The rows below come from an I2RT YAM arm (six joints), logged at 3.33 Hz.
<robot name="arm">
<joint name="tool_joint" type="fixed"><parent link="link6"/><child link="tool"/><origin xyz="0 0 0" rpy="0 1.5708 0"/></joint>
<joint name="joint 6" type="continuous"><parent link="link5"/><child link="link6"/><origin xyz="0.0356 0 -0.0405"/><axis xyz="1 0 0"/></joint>
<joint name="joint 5" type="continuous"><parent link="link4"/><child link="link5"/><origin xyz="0.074 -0.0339 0.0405"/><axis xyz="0 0 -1"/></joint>
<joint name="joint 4" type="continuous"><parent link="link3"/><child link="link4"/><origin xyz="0.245 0.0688 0.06"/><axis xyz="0 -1 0"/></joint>
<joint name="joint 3" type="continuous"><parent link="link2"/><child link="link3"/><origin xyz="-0.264 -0.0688 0"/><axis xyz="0 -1 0"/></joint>
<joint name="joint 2" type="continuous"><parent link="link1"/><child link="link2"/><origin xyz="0.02 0.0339 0.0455"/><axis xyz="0 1 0"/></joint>
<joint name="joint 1" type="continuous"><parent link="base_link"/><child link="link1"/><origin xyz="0 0 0.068"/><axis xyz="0 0 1"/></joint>
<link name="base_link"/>
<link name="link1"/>
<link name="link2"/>
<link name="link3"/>
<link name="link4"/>
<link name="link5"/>
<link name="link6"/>
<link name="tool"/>
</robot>
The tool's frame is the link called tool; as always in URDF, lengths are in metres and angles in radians. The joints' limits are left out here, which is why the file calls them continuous.
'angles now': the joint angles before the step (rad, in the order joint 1, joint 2, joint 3, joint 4, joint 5, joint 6). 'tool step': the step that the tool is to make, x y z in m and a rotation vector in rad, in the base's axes. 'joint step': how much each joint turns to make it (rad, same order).
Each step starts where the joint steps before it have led.
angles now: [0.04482 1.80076 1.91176 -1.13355 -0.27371 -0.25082]
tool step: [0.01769 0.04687 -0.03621 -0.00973 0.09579 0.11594]
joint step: [0.11636 0.09957 0.00003 0.00341 0.00001 0.00039]
